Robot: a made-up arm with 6 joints. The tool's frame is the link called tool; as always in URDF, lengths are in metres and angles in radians.
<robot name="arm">
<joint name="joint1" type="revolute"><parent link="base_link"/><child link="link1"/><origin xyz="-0.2 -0.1 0.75" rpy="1.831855 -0.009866 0.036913"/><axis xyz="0 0 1"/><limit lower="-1.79" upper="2.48" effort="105" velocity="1.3"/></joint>
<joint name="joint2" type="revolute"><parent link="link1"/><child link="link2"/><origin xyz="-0.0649 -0.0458 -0.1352" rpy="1.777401 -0.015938 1.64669"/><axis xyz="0 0 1"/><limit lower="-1.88" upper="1.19" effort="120" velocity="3"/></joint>
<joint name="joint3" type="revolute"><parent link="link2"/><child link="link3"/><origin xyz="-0.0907 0.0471 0.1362" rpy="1.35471 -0.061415 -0.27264"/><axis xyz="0 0 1"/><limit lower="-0.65" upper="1.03" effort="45" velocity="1.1"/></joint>
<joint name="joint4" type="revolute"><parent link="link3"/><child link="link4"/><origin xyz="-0.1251 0.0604 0.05" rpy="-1.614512 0.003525 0.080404"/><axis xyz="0 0 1"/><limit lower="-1.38" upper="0.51" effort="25" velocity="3"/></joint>
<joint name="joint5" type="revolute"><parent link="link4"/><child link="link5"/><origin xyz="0.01 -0.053 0.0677" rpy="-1.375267 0.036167 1.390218"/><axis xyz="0 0 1"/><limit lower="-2.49" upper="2.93" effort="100" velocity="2"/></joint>
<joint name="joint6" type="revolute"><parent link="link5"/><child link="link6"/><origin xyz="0.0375 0.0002 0.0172" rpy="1.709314 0.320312 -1.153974"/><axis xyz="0 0 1"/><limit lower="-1.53" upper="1.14" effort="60" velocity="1.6"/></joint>
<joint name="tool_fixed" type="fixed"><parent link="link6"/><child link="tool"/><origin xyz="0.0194 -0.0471 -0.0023" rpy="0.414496 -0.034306 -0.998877"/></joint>
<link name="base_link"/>
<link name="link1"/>
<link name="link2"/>
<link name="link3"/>
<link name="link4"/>
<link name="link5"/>
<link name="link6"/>
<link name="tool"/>
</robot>
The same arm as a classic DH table. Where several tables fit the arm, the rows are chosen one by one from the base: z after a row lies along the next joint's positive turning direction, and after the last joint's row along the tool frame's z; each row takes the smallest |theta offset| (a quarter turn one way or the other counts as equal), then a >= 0, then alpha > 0; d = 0 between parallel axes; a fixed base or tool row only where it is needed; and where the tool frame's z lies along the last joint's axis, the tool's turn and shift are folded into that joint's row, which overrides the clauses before.
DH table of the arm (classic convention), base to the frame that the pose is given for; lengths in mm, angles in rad. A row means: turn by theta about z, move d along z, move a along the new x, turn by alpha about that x. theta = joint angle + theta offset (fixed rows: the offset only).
base (fixed): theta_offset 0.0395; d 774.6; a -203.8; alpha 1.8318
joint1: theta_offset -1.4814; d -54.3; a 40.5; alpha -1.7774
joint2: theta_offset -0.2698; d 70.7; a 100.3; alpha -1.3551
joint3: theta_offset 0.1434; d 33; a 119.8; alpha 1.6145
joint4: theta_offset 1.3866; d 141.9; a 50.2; alpha 1.3754
joint5: theta_offset -1.161; d -7.5; a -13.5; alpha -1.7022
joint6: theta_offset -1.3999; d -49.5; a -50.7; alpha -0.4158
tool (fixed): theta_offset -3.0566; d 13; a 0; alpha 0
Joint limits (rad, base to tool): -1.79..2.48 -1.88..1.19 -0.65..1.03 -1.38..0.51 -2.49..2.93 -1.53..1.14

